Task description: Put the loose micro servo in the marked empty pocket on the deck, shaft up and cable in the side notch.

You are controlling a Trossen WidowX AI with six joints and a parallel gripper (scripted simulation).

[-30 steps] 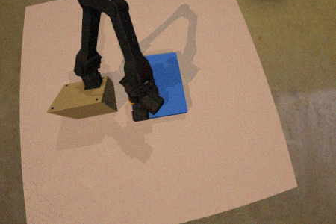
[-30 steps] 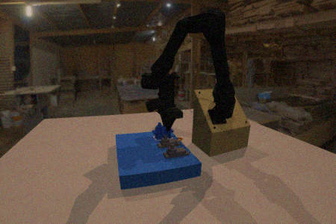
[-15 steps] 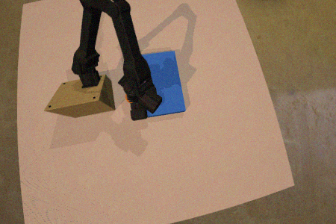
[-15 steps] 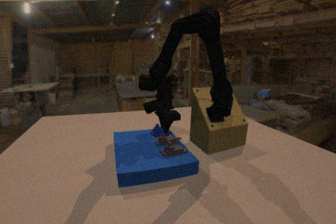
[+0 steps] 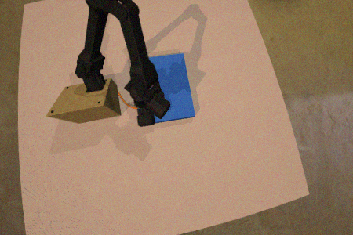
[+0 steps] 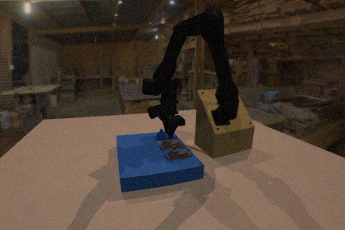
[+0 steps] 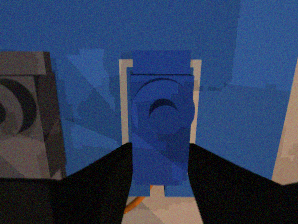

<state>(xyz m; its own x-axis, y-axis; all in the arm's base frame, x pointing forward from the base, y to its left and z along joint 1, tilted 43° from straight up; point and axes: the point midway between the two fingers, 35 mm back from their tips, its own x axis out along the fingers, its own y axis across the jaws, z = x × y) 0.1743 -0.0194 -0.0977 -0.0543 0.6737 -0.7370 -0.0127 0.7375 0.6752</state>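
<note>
Now: gripper tip 12 cm short of the blue deck, 8 cm to the right of it and 3 cm above it.
</note>
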